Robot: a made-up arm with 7 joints. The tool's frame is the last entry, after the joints.
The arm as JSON. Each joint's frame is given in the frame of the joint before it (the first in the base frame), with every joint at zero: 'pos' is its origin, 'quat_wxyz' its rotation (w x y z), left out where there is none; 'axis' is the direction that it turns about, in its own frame. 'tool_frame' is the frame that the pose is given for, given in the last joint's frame.
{
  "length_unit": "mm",
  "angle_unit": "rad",
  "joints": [
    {
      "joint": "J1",
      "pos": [
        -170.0,
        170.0,
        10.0
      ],
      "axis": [
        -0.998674,
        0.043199,
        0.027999
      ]
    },
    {
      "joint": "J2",
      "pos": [
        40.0,
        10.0,
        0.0
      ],
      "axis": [
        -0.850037,
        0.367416,
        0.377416
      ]
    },
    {
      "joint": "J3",
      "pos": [
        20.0,
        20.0,
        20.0
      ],
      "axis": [
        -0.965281,
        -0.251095,
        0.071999
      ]
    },
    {
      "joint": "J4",
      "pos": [
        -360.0,
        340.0,
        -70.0
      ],
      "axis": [
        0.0,
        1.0,
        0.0
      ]
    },
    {
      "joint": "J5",
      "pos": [
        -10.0,
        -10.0,
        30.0
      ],
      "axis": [
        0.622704,
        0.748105,
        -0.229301
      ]
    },
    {
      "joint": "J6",
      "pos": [
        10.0,
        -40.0,
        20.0
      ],
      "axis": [
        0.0,
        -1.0,
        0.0
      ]
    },
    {
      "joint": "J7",
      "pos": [
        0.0,
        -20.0,
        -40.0
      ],
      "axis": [
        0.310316,
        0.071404,
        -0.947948
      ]
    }
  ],
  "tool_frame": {
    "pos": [
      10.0,
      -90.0,
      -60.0
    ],
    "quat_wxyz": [
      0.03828,
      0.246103,
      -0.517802,
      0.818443
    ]
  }
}
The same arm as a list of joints. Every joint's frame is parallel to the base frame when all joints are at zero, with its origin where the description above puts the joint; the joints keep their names.
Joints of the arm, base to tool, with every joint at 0 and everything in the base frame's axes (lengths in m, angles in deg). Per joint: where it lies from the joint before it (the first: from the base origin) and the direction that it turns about. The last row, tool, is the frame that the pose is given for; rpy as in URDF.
J1: xyz -0.17 0.17 0.01 axis -0.998674 0.043199 0.027999
J2: xyz 0.04 0.01 0 axis -0.850037 0.367416 0.377416
J3: xyz 0.02 0.02 0.02 axis -0.965281 -0.251095 0.071999
J4: xyz -0.36 0.34 -0.07 axis +y
J5: xyz -0.01 -0.01 0.03 axis 0.622704 0.748105 -0.229301
J6: xyz 0.01 -0.04 0.02 axis -y
J7: xyz 0 -0.02 -0.04 axis 0.310316 0.071404 -0.947948
tool: xyz 0.01 -0.09 -0.06 rpy -67.54 -26.26 -167.62

